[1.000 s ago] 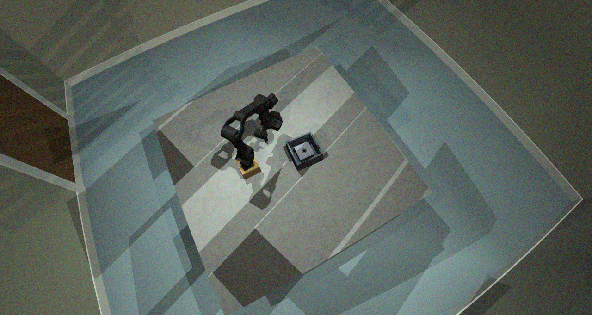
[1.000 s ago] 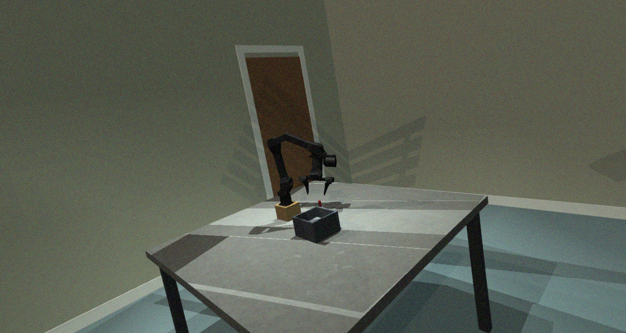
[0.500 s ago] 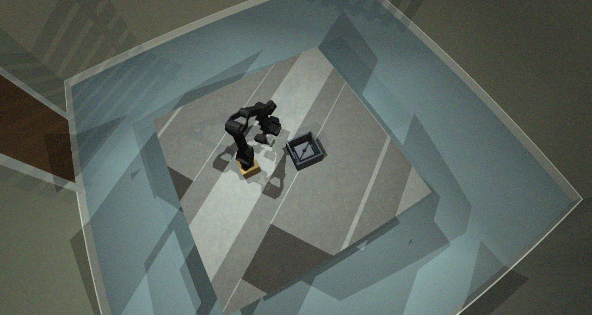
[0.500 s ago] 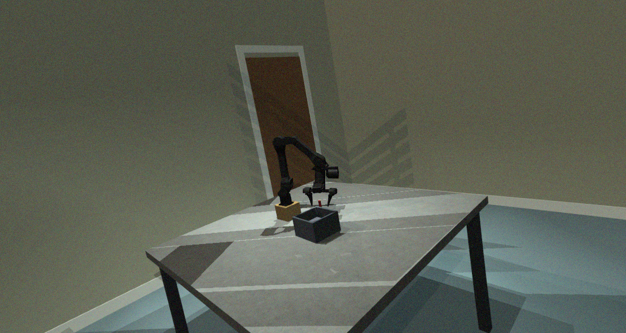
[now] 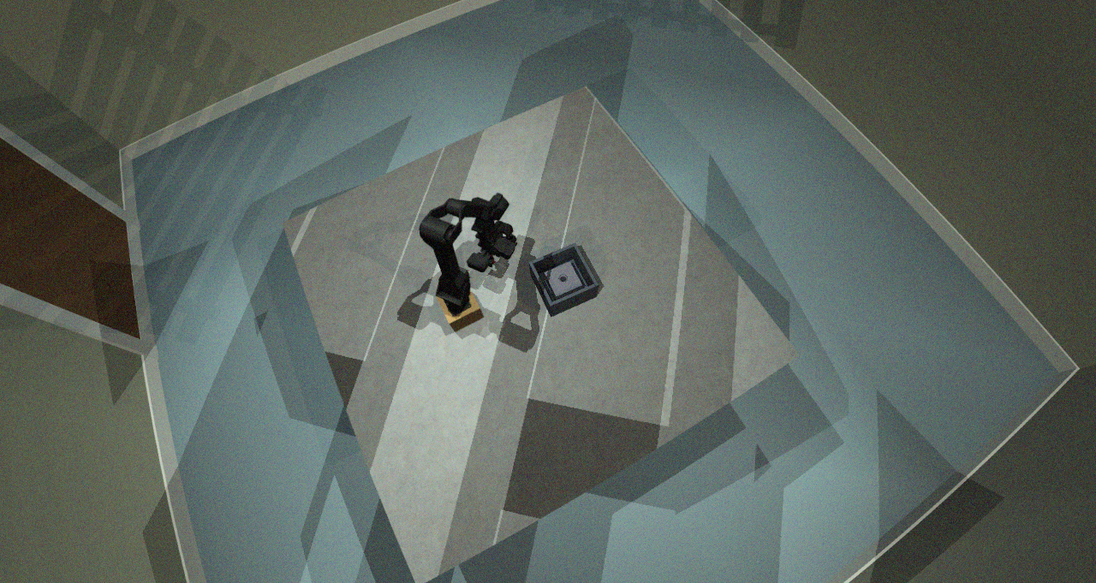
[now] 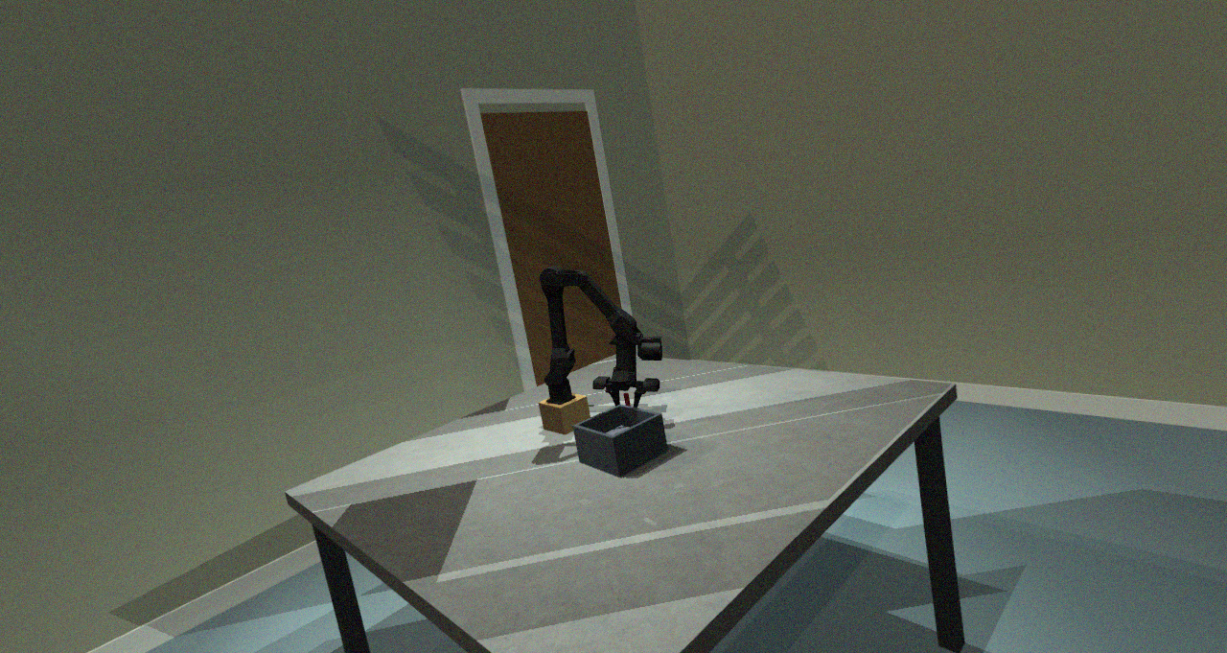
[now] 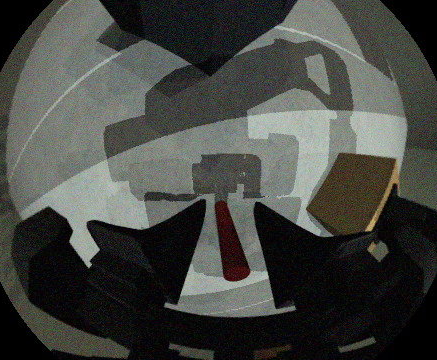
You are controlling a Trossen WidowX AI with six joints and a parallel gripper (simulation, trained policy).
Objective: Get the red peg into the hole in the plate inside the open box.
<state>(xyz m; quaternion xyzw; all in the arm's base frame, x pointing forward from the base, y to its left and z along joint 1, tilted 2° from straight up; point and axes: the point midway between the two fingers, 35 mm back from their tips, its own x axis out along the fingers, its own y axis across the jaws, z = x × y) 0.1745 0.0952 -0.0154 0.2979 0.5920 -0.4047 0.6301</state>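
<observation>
Right now the light plate is 190 mm to the right of my gripper tip, 150 mm ahead of it and 20 mm above it. The rest, counted from my gripper tip: red peg (10 mm to the left, 10 mm above); dark box (190 mm to the right, 150 mm ahead).
</observation>
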